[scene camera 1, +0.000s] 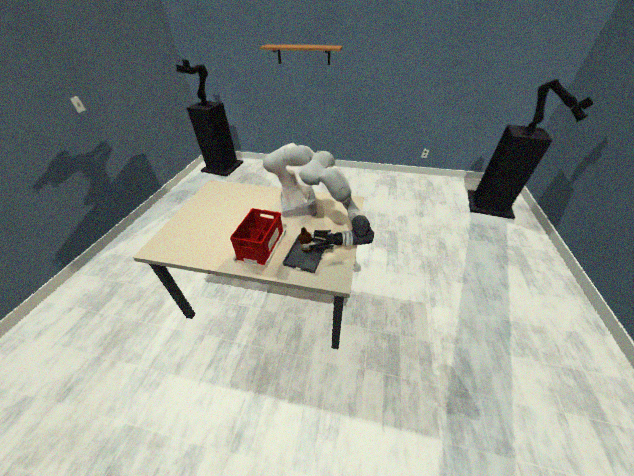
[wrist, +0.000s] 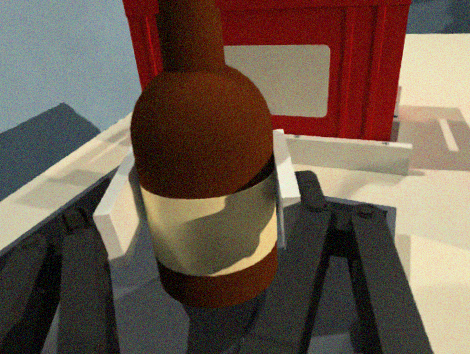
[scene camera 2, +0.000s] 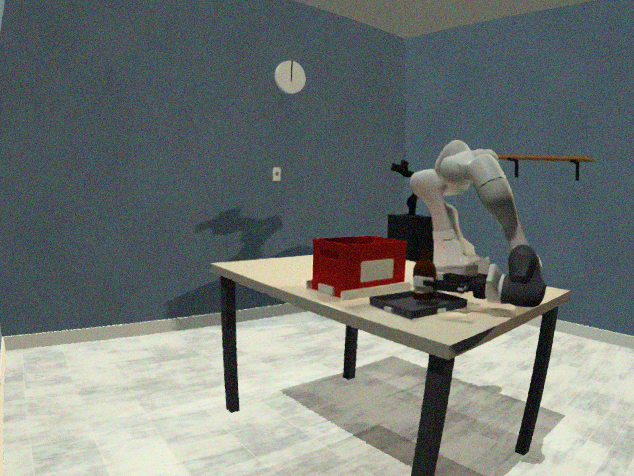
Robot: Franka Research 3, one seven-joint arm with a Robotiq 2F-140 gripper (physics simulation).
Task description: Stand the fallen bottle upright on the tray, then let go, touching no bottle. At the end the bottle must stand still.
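The brown bottle (scene camera 1: pixel 305 235) (scene camera 2: pixel 424 271) (wrist: pixel 202 125) with a cream label stands about upright over the back part of the dark tray (scene camera 1: pixel 302 262) (scene camera 2: pixel 393 305). Its base is at or very close to the tray's floor; whether it touches cannot be told. My gripper (scene camera 1: pixel 309 242) (scene camera 2: pixel 428 283) (wrist: pixel 209 159) is shut on the bottle at label height, reaching in about level from the arm's side. In the wrist view one light pad is on each side of the bottle. The far sides of the bottle and part of the tray are hidden behind bottle and fingers.
A red crate (scene camera 1: pixel 257 247) (scene camera 2: pixel 335 268) (wrist: pixel 370 75) stands beside the tray, with low light strips (scene camera 2: pixel 376 291) (wrist: pixel 350 154) along its foot. The tray lies near the front edge of the table (scene camera 1: pixel 204 220) (scene camera 2: pixel 276 271). Black pedestals (scene camera 1: pixel 212 138) (scene camera 1: pixel 512 171) with dark arms stand beyond the table.
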